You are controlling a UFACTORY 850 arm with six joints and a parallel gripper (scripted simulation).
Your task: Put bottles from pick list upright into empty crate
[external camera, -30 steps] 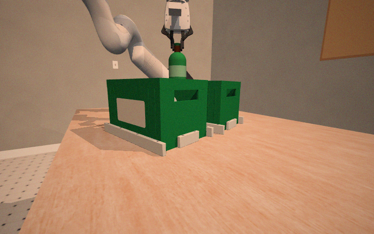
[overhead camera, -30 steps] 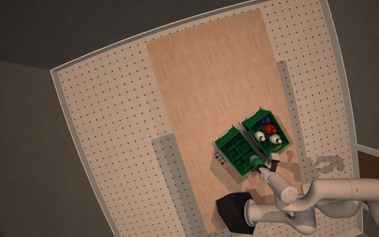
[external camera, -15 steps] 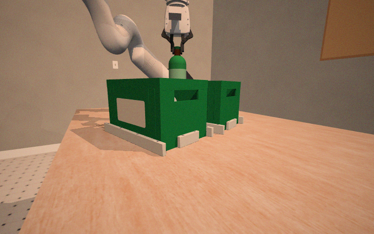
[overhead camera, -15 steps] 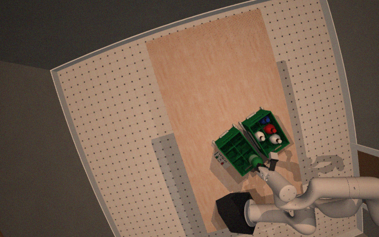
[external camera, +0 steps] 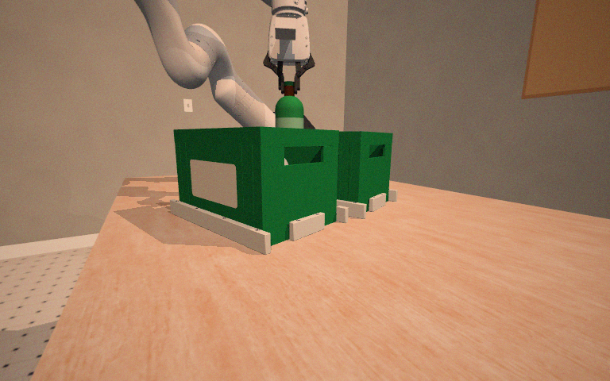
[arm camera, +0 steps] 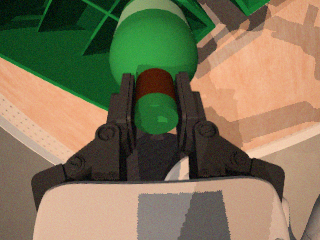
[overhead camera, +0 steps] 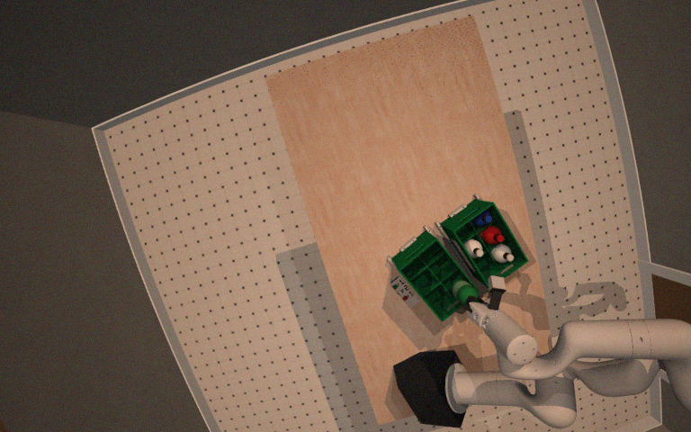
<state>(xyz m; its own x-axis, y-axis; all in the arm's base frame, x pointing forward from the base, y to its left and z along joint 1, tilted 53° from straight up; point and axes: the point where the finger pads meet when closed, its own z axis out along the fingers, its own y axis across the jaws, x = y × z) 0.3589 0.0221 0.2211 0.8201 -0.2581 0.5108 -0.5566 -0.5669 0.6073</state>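
My gripper is now 70 mm above the green bottle. Also, from my hand: red bottle (120 mm ahead, 210 mm to the right, 210 mm below); pick list (20 mm ahead, 200 mm to the left, 290 mm below); blue bottle (210 mm ahead, 190 mm to the right, 210 mm below).
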